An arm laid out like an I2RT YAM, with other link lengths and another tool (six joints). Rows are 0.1 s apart.
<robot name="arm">
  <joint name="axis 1" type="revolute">
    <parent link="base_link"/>
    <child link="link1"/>
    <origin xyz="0 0 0.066"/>
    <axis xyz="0 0 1"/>
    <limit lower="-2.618" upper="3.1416"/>
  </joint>
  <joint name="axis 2" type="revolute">
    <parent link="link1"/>
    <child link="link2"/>
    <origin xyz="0.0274 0.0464 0.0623" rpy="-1.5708 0 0"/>
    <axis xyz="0 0 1"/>
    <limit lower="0" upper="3.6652"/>
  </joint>
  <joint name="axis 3" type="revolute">
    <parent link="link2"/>
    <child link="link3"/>
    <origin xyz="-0.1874 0 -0.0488" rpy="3.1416 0 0"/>
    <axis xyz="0 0 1"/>
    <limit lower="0" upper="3.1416"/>
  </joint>
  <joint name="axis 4" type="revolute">
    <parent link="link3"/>
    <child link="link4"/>
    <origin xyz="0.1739 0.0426 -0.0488"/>
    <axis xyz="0 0 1"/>
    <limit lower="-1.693" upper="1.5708"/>
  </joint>
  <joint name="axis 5" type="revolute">
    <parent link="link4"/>
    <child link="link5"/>
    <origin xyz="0.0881 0.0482 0.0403" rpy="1.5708 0 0"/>
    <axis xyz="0 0 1"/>
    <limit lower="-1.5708" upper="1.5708"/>
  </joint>
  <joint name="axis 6" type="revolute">
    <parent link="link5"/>
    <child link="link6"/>
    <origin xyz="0.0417 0 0.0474" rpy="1.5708 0 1.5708"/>
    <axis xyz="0 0 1"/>
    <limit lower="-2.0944" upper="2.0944"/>
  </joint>
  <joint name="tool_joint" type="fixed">
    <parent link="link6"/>
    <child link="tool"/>
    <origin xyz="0.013 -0.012 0.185" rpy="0 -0.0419 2.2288"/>
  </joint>
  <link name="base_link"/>
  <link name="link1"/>
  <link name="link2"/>
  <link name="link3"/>
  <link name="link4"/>
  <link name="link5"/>
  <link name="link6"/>
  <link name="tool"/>
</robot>
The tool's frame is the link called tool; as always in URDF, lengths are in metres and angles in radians.
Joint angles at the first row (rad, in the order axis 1, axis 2, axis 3, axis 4, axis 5, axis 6):
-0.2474 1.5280 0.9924 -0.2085 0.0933 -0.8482
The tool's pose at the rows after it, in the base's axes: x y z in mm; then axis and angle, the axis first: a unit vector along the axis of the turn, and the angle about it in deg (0 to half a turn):
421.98, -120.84, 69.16, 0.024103, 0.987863, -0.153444, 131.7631
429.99, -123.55, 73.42, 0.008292, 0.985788, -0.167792, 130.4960
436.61, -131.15, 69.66, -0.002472, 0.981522, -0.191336, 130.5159
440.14, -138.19, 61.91, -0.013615, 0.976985, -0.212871, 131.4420
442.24, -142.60, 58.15, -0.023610, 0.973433, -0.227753, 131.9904
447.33, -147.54, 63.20, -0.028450, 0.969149, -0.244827, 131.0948
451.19, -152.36, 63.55, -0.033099, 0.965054, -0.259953, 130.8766
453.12, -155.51, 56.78, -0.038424, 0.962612, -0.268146, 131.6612
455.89, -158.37, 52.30, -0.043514, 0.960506, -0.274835, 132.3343
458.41, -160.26, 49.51, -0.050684, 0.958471, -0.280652, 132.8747
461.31, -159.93, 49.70, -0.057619, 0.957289, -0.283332, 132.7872
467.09, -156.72, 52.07, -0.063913, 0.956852, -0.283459, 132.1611
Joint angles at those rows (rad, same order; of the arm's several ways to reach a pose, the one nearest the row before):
-0.2474 1.5299 0.9894 -0.1806 0.0933 -0.8928
-0.2474 1.5505 0.9893 -0.1295 0.0990 -0.9283
-0.2462 1.5978 0.9894 -0.0669 0.1295 -0.9634
-0.2451 1.6459 0.9894 -0.0181 0.1612 -0.9993
-0.2451 1.6730 0.9890 0.0128 0.1803 -1.0286
-0.2451 1.6878 0.9894 0.0559 0.1978 -1.0500
-0.2451 1.7126 0.9905 0.0963 0.2161 -1.0706
-0.2447 1.7477 0.9951 0.1223 0.2298 -1.0874
-0.2447 1.7798 1.0107 0.1348 0.2405 -1.1026
-0.2447 1.8034 1.0252 0.1421 0.2474 -1.1206
-0.2436 1.8149 1.0336 0.1501 0.2462 -1.1339
-0.2359 1.8282 1.0504 0.1566 0.2432 -1.1393

